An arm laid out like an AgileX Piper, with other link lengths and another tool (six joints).
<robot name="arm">
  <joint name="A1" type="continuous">
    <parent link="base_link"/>
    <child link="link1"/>
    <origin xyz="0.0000 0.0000 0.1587"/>
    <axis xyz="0 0 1"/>
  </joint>
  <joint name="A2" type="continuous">
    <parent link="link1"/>
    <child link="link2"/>
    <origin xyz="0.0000 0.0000 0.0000"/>
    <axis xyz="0 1 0"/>
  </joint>
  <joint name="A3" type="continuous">
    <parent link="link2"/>
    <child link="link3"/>
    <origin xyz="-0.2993 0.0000 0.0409"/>
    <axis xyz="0 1 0"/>
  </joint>
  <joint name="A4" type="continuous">
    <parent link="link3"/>
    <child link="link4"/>
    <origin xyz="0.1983 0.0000 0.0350"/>
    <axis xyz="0.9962 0 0.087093"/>
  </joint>
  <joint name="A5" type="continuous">
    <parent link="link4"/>
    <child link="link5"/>
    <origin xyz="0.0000 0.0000 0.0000"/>
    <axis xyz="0 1 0"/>
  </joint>
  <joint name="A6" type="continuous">
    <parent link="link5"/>
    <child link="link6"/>
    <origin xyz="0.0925 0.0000 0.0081"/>
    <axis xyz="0.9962 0 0.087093"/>
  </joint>
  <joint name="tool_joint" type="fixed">
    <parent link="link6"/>
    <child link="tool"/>
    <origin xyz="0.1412 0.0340 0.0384" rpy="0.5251 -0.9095 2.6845"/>
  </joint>
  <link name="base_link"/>
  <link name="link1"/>
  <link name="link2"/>
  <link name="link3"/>
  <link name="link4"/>
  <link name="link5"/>
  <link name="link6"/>
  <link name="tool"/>
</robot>
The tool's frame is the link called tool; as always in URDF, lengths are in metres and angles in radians. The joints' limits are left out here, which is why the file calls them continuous.
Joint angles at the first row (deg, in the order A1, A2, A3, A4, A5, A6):
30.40, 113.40, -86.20, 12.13, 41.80, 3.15
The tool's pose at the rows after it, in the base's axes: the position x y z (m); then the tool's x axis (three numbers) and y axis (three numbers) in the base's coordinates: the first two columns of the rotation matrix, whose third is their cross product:
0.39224, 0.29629, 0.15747, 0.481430, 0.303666, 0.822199, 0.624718, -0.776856, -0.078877
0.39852, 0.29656, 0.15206, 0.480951, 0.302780, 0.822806, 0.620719, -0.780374, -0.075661
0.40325, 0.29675, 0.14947, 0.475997, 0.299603, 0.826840, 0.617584, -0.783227, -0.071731
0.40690, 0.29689, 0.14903, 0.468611, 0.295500, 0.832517, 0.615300, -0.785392, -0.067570
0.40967, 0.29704, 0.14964, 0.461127, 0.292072, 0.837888, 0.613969, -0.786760, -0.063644
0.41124, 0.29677, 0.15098, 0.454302, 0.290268, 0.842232, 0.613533, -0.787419, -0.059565
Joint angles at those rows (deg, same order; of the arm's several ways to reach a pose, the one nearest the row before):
30.02, 115.39, -87.68, 11.99, 41.81, 3.15
29.76, 116.66, -88.45, 11.85, 41.23, 3.15
29.61, 117.34, -88.74, 11.75, 40.40, 3.15
29.50, 117.64, -88.82, 11.65, 39.57, 3.15
29.44, 117.77, -88.88, 11.56, 38.93, 3.15
29.39, 117.67, -88.81, 11.41, 38.48, 3.15

